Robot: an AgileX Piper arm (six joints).
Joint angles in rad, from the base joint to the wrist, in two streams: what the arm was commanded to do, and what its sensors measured. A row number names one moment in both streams.
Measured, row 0: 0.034 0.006 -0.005 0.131 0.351 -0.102
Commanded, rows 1 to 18: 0.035 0.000 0.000 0.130 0.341 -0.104; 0.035 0.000 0.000 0.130 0.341 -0.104; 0.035 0.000 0.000 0.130 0.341 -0.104; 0.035 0.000 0.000 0.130 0.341 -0.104; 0.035 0.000 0.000 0.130 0.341 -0.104; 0.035 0.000 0.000 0.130 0.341 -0.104; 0.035 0.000 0.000 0.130 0.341 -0.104; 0.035 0.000 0.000 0.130 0.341 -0.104; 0.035 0.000 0.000 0.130 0.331 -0.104; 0.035 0.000 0.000 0.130 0.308 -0.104; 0.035 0.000 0.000 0.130 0.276 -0.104; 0.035 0.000 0.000 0.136 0.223 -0.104; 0.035 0.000 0.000 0.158 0.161 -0.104; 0.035 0.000 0.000 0.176 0.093 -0.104; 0.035 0.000 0.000 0.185 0.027 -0.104; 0.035 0.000 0.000 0.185 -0.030 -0.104; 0.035 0.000 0.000 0.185 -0.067 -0.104; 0.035 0.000 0.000 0.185 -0.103 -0.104
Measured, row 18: 0.034 0.006 -0.005 0.169 0.091 -0.102
